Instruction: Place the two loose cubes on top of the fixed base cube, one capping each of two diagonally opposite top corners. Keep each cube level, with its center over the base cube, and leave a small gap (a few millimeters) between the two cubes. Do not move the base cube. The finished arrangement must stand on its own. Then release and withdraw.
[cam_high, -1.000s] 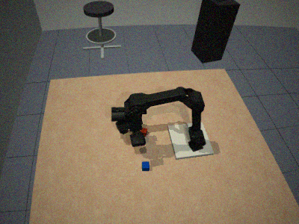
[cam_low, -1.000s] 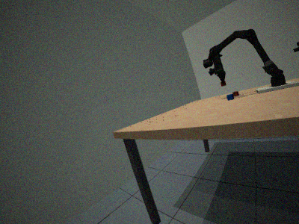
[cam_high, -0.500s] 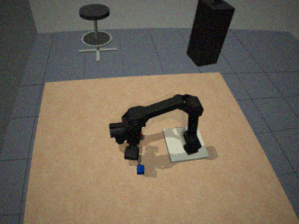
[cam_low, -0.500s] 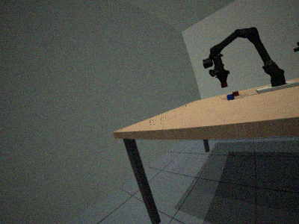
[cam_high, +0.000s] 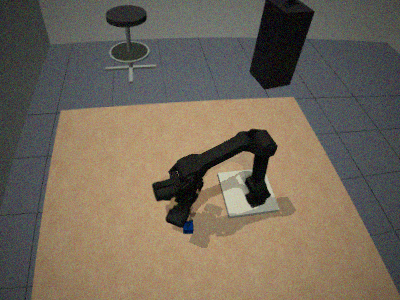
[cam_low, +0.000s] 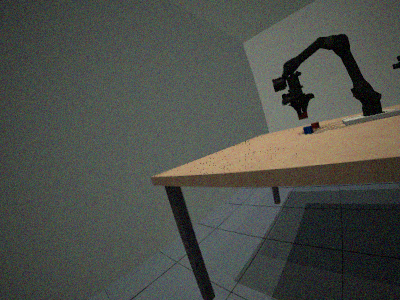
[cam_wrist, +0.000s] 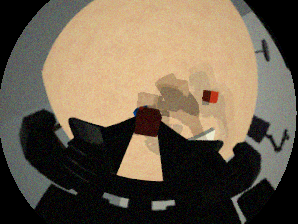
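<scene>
The blue base cube lies 80 mm below my gripper tip, 30 mm to the left of it and 10 mm behind it.
</scene>
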